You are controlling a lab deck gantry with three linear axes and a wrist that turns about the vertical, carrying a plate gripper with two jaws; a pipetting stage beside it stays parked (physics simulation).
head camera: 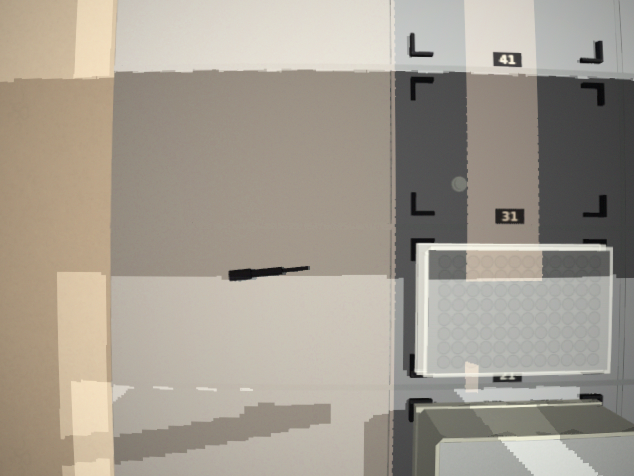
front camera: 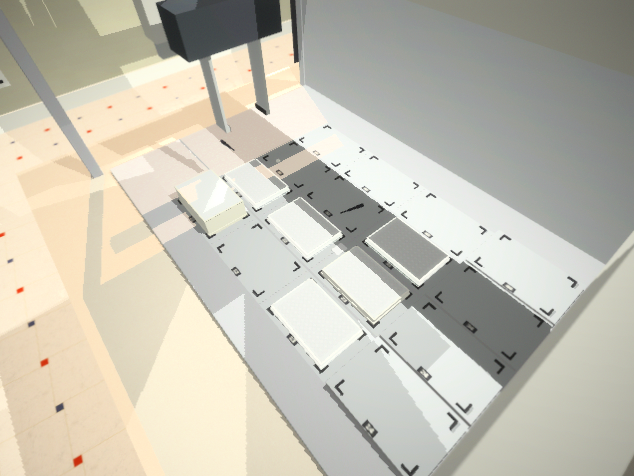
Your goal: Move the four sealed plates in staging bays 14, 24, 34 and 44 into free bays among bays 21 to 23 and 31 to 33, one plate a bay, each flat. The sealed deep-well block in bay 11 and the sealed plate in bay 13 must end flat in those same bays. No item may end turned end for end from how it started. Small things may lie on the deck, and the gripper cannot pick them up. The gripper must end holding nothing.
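Where they show: gripper, fingertip midpoint: (front camera: 243,119); robot's base, link origin: (front camera: 179,201).
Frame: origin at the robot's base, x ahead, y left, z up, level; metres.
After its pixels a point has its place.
My gripper (front camera: 244,120) @(x 0.064, y 0.150, z 0.160 m) is open and empty, its jaws low over the area beyond bay 31. A sealed plate (front camera: 256,183) @(x 0.074, y 0.145, z 0.014 m) (head camera: 517,317) @(x 0.062, y 0.146, z 0.014 m) lies flat in bay 21. Sealed plates lie flat in bay 22 (front camera: 304,228) @(x 0.239, y 0.143, z 0.015 m), bay 23 (front camera: 364,284) @(x 0.399, y 0.143, z 0.014 m) and bay 33 (front camera: 408,251) @(x 0.401, y 0.250, z 0.014 m). The sealed plate (front camera: 316,321) @(x 0.398, y 0.040, z 0.014 m) in bay 13 lies flat. The tall sealed deep-well block (front camera: 210,197) @(x 0.077, y 0.041, z 0.042 m) (head camera: 527,456) @(x 0.054, y 0.073, z 0.042 m) stands flat in bay 11; the head view cuts it off. Bays 14, 24, 34 and 44 hold no plates.
A dark pen-like tool (front camera: 352,208) @(x 0.253, y 0.254, z 0.005 m) lies in bay 32. Another (front camera: 227,145) @(x -0.095, y 0.172, z 0.004 m) (head camera: 268,272) @(x -0.096, y 0.173, z 0.005 m) lies beside the bays. A small round disc (front camera: 278,160) @(x 0.031, y 0.232, z 0.003 m) (head camera: 458,183) @(x 0.027, y 0.232, z 0.004 m) lies in bay 31. A small pale block (front camera: 336,250) @(x 0.309, y 0.162, z 0.001 m) lies between the plates in bays 22 and 23.
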